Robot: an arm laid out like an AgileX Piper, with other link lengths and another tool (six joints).
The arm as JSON. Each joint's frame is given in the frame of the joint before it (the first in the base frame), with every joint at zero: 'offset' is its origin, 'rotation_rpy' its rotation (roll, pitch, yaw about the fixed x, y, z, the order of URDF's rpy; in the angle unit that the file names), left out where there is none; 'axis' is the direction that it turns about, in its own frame. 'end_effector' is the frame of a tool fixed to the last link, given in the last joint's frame.
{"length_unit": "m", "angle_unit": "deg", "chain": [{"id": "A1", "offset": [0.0, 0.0, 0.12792], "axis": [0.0, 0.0, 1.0]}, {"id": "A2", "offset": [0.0, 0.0, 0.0], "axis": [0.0, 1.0, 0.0]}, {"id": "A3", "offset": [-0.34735, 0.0, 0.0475], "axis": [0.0, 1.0, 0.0]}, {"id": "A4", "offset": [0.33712, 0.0, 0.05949], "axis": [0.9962, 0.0, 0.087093]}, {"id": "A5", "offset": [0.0, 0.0, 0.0], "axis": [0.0, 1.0, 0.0]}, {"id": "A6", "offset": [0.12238, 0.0, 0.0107], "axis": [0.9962, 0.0, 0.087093]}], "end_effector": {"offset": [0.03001, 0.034, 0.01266], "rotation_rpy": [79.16, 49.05, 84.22]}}
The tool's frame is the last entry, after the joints.
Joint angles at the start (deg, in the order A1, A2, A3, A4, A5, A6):
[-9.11 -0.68 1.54 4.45 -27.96 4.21]
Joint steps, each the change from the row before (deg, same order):
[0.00 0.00 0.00 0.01 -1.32 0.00]
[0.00 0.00 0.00 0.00 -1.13 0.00]
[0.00 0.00 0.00 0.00 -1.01 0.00]
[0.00 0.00 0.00 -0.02 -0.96 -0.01]
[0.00 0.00 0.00 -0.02 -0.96 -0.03]
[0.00 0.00 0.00 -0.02 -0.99 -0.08]
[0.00 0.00 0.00 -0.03 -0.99 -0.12]
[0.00 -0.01 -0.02 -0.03 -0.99 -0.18]
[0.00 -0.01 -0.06 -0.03 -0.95 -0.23]
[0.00 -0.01 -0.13 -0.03 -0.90 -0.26]
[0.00 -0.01 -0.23 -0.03 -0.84 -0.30]
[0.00 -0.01 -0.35 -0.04 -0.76 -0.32]
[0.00 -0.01 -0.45 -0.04 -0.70 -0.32]
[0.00 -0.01 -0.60 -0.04 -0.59 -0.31]
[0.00 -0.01 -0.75 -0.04 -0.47 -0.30]
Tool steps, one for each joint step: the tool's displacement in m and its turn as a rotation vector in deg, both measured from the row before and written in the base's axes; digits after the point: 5 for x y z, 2 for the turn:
[-0.00217 0.00010 0.00282 -0.19 -1.30 -0.10]
[-0.00191 0.00011 0.00237 -0.17 -1.11 -0.09]
[-0.00174 0.00011 0.00209 -0.15 -1.00 -0.08]
[-0.00168 0.00014 0.00194 -0.17 -0.94 -0.08]
[-0.00170 0.00015 0.00190 -0.19 -0.94 -0.09]
[-0.00177 0.00018 0.00191 -0.23 -0.96 -0.13]
[-0.00178 0.00021 0.00186 -0.27 -0.95 -0.15]
[-0.00188 0.00025 0.00198 -0.32 -0.97 -0.19]
[-0.00193 0.00028 0.00216 -0.36 -0.96 -0.22]
[-0.00205 0.00031 0.00257 -0.38 -0.98 -0.24]
[-0.00225 0.00037 0.00318 -0.41 -1.01 -0.27]
[-0.00248 0.00044 0.00390 -0.44 -1.05 -0.28]
[-0.00271 0.00049 0.00452 -0.44 -1.09 -0.28]
[-0.00303 0.00055 0.00542 -0.43 -1.13 -0.27]
[-0.00335 0.00062 0.00630 -0.43 -1.16 -0.26]

